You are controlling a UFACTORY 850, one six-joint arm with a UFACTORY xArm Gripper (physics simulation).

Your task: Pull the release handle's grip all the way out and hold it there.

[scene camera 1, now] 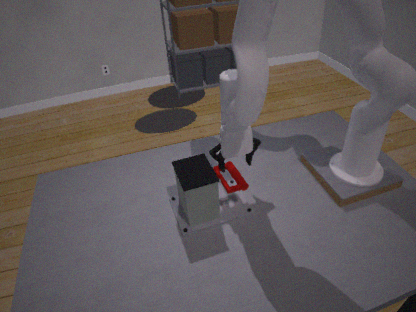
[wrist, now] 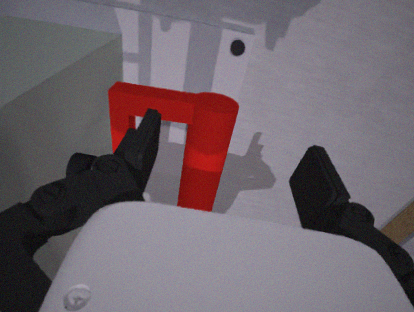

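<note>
The release handle is a red rectangular loop with a thick round grip (scene camera 1: 239, 176) (wrist: 209, 135), beside a pale green box with a black top (scene camera 1: 200, 204) (wrist: 55, 100). My gripper (scene camera 1: 236, 166) (wrist: 231, 148) is open and empty, pointing down at the handle. In the wrist view its left finger shows over the loop's opening, between the box-side bar and the grip. The right finger stands on the outer side, well apart from the grip. The grip lies between the two fingers, nearer the left one. The gripper body hides the loop's near end in the wrist view.
The box stands on a pale base plate (scene camera 1: 233, 216) with dark screws, on a grey mat (scene camera 1: 100, 220). The arm's wood-edged base (scene camera 1: 345, 196) is at the right. A shelf rack with boxes stands at the back.
</note>
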